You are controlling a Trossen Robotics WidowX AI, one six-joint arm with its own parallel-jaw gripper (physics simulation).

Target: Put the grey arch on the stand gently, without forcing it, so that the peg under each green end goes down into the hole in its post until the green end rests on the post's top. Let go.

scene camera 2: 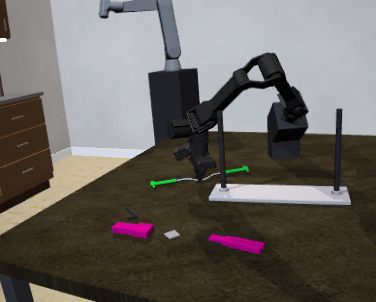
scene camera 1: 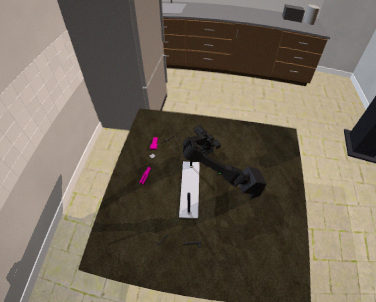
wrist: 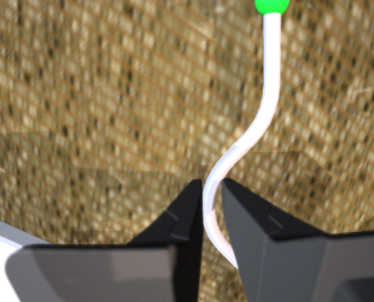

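Seen in the pictures: gripper, fingertip midpoint: [scene camera 2: 199,181] [wrist: 211,187]; arm's base, origin of the base link: [scene camera 2: 290,114] [scene camera 1: 245,179].
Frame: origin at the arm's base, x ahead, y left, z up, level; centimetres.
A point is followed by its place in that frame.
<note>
The grey arch [scene camera 2: 186,179] @(x 29.5, y -27.3, z -17.4 cm) [wrist: 271,60] @(x 30.5, y -28.6, z -17.0 cm) is a thin bent rod, low over or on the table beside the stand. Its green ends [scene camera 2: 164,183] @(x 35.1, y -32.5, z -17.5 cm) [scene camera 2: 237,170] @(x 16.8, y -14.2, z -17.0 cm) show in scene view 2; part of one shows at the top of the wrist view. My gripper [scene camera 2: 200,178] @(x 28.4, y -23.0, z -17.8 cm) [wrist: 211,187] @(x 28.4, y -23.0, z -17.8 cm) is shut on the arch's bent grey middle, fingertips close to the table. The arm hides most of the arch in scene view 1. The white stand [scene camera 1: 189,182] @(x 32.5, y 1.6, z -16.8 cm) [scene camera 2: 280,194] @(x 32.7, y 6.3, z -16.8 cm) has two upright black posts [scene camera 2: 338,150] @(x 27.6, y 21.3, z -3.8 cm) [scene camera 2: 221,150] @(x 35.9, y -10.4, z -4.0 cm). The holes and pegs are too small to make out.
On the table [scene camera 1: 250,240] @(x -12.3, y 28.1, z -18.0 cm) [scene camera 2: 65,240] @(x 76.8, y -34.7, z -18.0 cm) lie two magenta pieces [scene camera 2: 133,229] @(x 67.0, y -20.1, z -16.4 cm) [scene camera 2: 237,244] @(x 62.9, y 6.0, z -16.8 cm), a small grey square [scene camera 2: 172,234] @(x 63.3, y -11.1, z -17.7 cm) and a thin dark piece [scene camera 2: 131,215] @(x 59.8, y -26.7, z -17.3 cm). The near post stands close beside my gripper in scene view 2. Another robot arm stands on a pedestal [scene camera 2: 175,105] behind.
</note>
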